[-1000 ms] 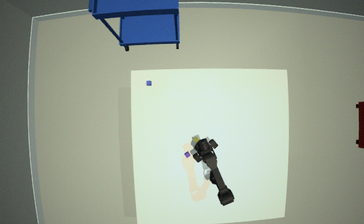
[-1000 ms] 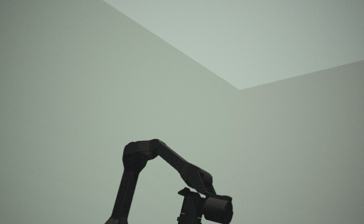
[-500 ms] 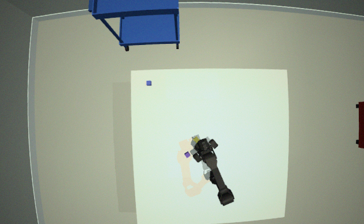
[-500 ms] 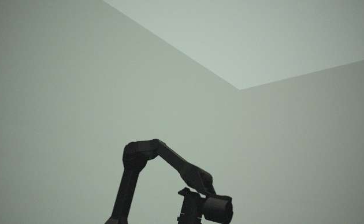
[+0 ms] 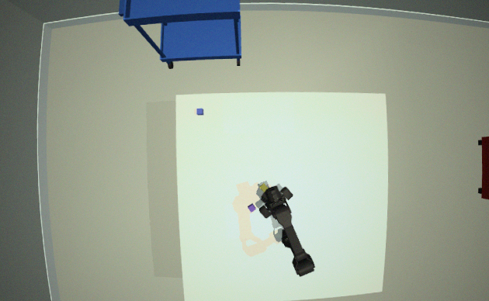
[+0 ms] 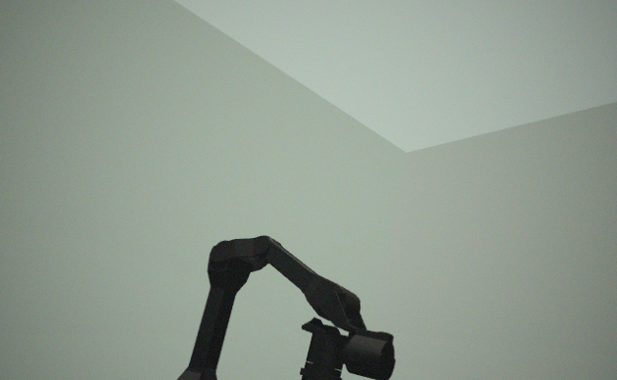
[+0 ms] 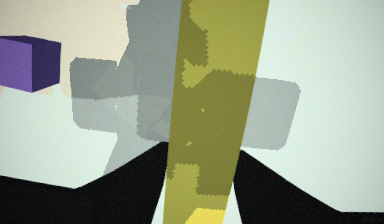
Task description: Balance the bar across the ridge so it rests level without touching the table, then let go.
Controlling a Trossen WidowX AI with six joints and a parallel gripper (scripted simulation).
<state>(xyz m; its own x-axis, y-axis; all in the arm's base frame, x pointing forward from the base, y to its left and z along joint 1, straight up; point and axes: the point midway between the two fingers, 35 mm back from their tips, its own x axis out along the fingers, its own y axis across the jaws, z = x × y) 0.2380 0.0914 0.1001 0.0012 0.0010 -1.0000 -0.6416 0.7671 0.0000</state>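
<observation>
The yellow bar is 20 mm ahead of my gripper tip and 20 mm to the left of it. From my gripper tip the other things lie so: purple block 60 mm behind, 120 mm to the left, 50 mm below; blue cube 500 mm ahead, 410 mm to the left, 50 mm below.
</observation>
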